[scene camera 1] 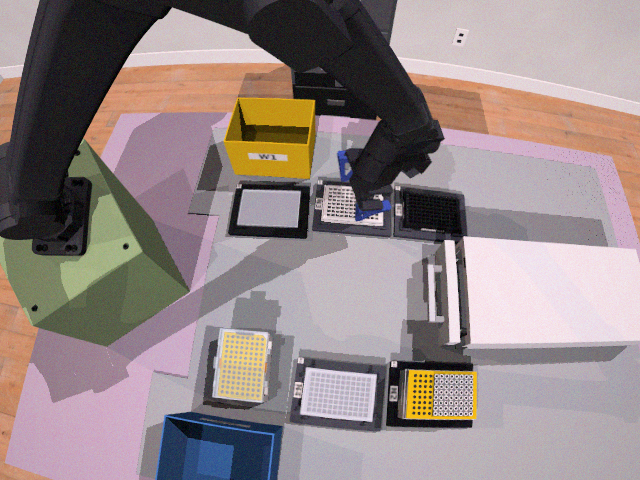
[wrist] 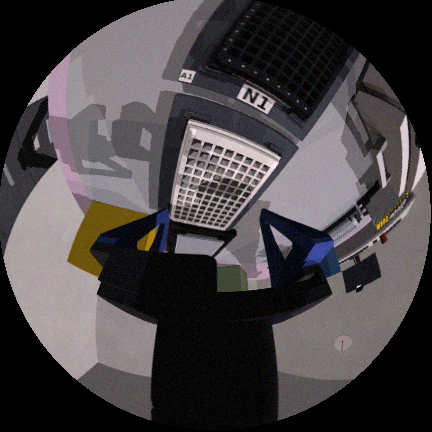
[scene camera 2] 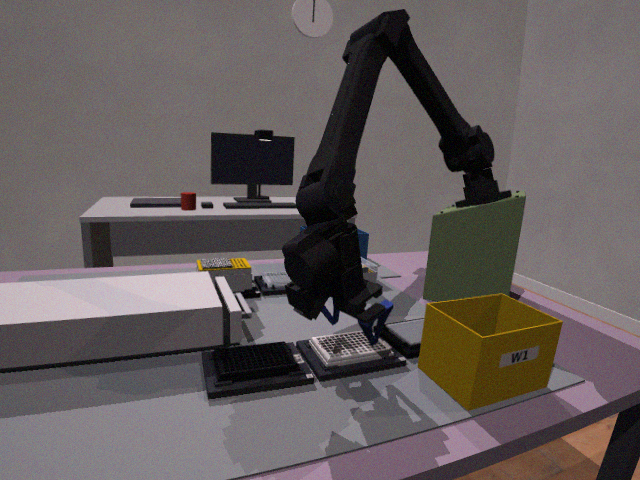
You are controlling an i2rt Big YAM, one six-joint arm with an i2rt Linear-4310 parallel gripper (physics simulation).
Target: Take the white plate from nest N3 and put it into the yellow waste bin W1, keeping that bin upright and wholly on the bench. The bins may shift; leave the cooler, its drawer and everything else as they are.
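Pixels of known places: gripper, fingertip midpoint: (scene camera 1: 350,200) (wrist: 214,213) (scene camera 2: 353,333); arm's base, origin of the base link: (scene camera 1: 64,217) (scene camera 2: 483,202).
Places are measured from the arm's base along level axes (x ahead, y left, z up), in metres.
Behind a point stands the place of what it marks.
The white plate (scene camera 1: 334,200) {x 0.439, y 0.127, z -0.238 m} (scene camera 2: 351,347) {x 0.482, y 0.123, z -0.232 m} (wrist: 215,187) {x 0.488, y 0.113, z -0.230 m} lies flat in nest N3 (scene camera 1: 351,230) {x 0.468, y 0.057, z -0.244 m} (scene camera 2: 356,368) {x 0.503, y 0.168, z -0.244 m} (wrist: 175,130) {x 0.535, y 0.156, z -0.244 m}, in the middle of the row beside the bin. My gripper (scene camera 1: 351,198) {x 0.470, y 0.111, z -0.212 m} (scene camera 2: 354,332) {x 0.470, y 0.111, z -0.212 m} (wrist: 214,213) {x 0.470, y 0.111, z -0.212 m} is open and empty, low over the plate, with its blue fingers toward the plate's two long sides. Any contact with the plate cannot be told. The yellow bin W1 (scene camera 1: 268,167) {x 0.301, y 0.212, z -0.220 m} (scene camera 2: 454,361) {x 0.404, y 0.281, z -0.198 m} (wrist: 115,215) {x 0.401, y 0.263, z -0.238 m} stands upright on the bench. The wrist hides part of the plate in scene camera 1.
A black plate (scene camera 1: 431,210) {x 0.644, y 0.087, z -0.231 m} (scene camera 2: 253,360) {x 0.654, y 0.094, z -0.230 m} sits in N1 beside N3. A black-framed pad (scene camera 1: 268,209) {x 0.299, y 0.115, z -0.236 m} lies near W1. The white cooler (scene camera 1: 547,294) {x 0.827, y -0.136, z -0.172 m} (scene camera 2: 113,310) {x 0.848, y -0.051, z -0.172 m}, with its drawer (scene camera 1: 451,289) {x 0.632, y -0.101, z -0.185 m}, stands beyond N1. Other racks and a blue bin (scene camera 1: 217,454) {x 0.187, y -0.365, z -0.252 m} stand opposite.
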